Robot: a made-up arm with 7 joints. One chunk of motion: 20 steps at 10 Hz.
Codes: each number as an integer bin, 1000 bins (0 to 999) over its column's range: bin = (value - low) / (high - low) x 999, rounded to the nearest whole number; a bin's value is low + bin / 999 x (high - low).
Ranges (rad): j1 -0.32..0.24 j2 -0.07..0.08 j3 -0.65..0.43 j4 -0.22..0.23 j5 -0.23..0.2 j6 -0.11..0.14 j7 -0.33..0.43
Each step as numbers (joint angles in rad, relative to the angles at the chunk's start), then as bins.
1 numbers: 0.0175 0.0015 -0.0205 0.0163 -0.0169 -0.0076 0.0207
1 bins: 602 476 582 525 495 409 461
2 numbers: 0.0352 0.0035 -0.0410 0.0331 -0.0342 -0.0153 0.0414
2 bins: 634 490 563 562 455 378 488
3 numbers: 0.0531 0.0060 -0.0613 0.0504 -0.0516 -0.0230 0.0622
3 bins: 666 506 545 600 414 348 516
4 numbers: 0.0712 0.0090 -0.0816 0.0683 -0.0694 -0.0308 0.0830
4 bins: 698 526 526 640 373 316 543
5 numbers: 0.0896 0.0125 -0.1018 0.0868 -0.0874 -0.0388 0.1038
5 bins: 731 549 507 681 331 285 570
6 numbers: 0.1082 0.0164 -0.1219 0.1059 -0.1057 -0.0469 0.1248
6 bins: 764 575 488 723 289 252 598
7 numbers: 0.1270 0.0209 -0.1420 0.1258 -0.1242 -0.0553 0.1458
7 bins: 797 605 470 768 246 219 625
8 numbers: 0.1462 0.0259 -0.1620 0.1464 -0.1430 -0.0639 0.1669
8 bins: 832 639 451 813 202 184 653
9 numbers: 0.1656 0.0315 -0.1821 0.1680 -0.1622 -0.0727 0.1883
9 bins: 866 676 433 861 158 149 681
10 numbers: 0.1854 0.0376 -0.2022 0.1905 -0.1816 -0.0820 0.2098
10 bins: 902 717 414 911 112 112 710
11 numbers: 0.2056 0.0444 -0.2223 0.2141 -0.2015 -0.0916 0.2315
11 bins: 938 762 396 964 66 74 738
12 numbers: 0.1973 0.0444 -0.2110 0.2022 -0.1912 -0.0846 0.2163
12 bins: 923 762 406 937 90 101 718
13 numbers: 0.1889 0.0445 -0.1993 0.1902 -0.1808 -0.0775 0.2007
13 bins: 908 763 417 911 114 130 698
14 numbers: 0.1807 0.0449 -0.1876 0.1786 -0.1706 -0.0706 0.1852
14 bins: 893 765 428 885 138 157 677
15 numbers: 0.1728 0.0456 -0.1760 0.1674 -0.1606 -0.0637 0.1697
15 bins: 879 770 438 860 161 185 657
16 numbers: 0.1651 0.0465 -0.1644 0.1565 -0.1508 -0.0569 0.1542
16 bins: 865 776 449 836 184 212 636
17 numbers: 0.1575 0.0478 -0.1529 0.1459 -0.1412 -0.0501 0.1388
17 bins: 852 785 460 812 206 239 616
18 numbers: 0.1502 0.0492 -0.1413 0.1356 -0.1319 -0.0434 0.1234
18 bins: 839 794 471 789 228 266 596
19 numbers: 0.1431 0.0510 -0.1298 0.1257 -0.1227 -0.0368 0.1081
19 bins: 826 806 481 767 249 293 576
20 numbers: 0.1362 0.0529 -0.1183 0.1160 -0.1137 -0.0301 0.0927
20 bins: 814 819 492 746 270 319 556
